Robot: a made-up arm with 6 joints.
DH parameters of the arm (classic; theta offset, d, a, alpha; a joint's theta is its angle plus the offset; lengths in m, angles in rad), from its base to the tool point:
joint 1: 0 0.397 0 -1.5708
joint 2: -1.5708 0 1.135 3.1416
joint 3: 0 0 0 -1.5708
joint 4: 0 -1.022 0 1.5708
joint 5: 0 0.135 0 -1.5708
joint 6: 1.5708 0 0 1.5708
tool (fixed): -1.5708 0 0 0
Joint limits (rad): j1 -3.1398..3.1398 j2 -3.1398..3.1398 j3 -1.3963..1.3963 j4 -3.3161..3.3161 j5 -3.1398..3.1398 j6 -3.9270..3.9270
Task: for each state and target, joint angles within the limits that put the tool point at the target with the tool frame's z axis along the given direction. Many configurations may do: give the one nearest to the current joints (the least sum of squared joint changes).
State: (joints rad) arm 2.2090 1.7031 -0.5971 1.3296 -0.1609 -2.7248
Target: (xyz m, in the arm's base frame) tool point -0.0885 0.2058 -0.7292 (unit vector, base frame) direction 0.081 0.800 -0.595
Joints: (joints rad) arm 1.9530 2.0085 -0.5882 1.6105 -0.6347 -2.1021
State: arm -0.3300 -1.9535 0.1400 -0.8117 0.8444 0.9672
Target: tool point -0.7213 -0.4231 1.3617 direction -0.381 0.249 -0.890
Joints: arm 0.3877 -1.5815 -0.2530 -0.4922 1.7251 0.3554
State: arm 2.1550 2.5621 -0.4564 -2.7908 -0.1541 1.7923
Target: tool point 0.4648 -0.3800 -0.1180 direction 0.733 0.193 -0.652
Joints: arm 2.6534 2.9229 -0.7714 -2.6281 0.2649 2.0979
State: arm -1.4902 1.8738 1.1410 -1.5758 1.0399 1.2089
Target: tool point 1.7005 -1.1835 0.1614 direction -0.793 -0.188 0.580
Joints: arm -0.6319 1.4244 1.1466 -1.9455 1.0029 0.6571
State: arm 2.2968 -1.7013 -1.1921 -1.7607 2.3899 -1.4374
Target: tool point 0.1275 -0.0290 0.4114 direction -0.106 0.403 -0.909
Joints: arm 2.5000 -1.9272 -1.3963 -1.1668 2.2154 -1.3450
